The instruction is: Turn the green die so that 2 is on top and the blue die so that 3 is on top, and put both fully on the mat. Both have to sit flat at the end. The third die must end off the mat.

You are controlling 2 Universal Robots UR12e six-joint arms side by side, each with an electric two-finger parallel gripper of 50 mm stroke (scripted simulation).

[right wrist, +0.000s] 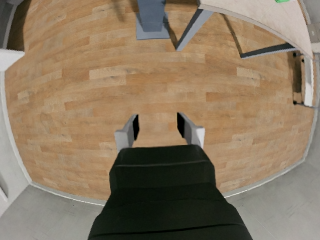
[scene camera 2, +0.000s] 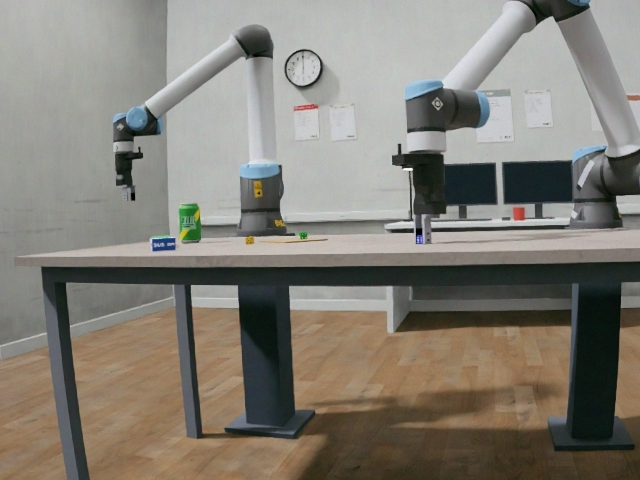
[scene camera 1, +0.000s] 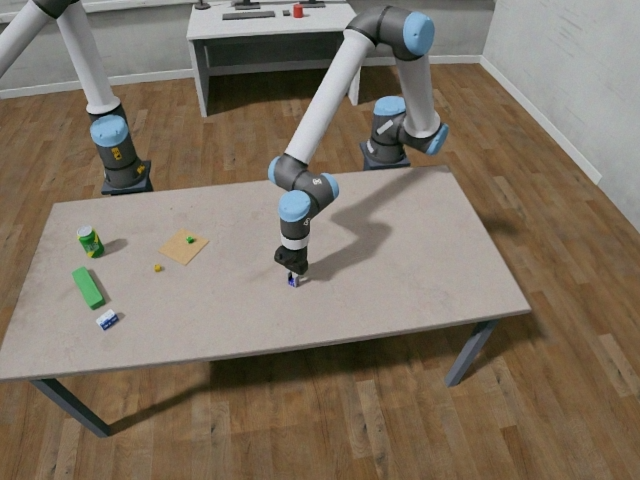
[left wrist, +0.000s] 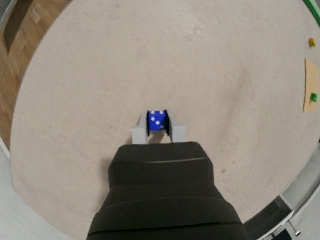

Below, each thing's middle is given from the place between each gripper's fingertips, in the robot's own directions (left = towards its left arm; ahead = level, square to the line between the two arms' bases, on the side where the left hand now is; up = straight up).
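Tan mat [scene camera 1: 177,248]: 2 cm below my left hand [scene camera 2: 422,243], 23 cm behind, 39 cm to the right of it.
My right hand: 17 cm above the tan mat, 48 cm short of it, 90 cm to the right of it.
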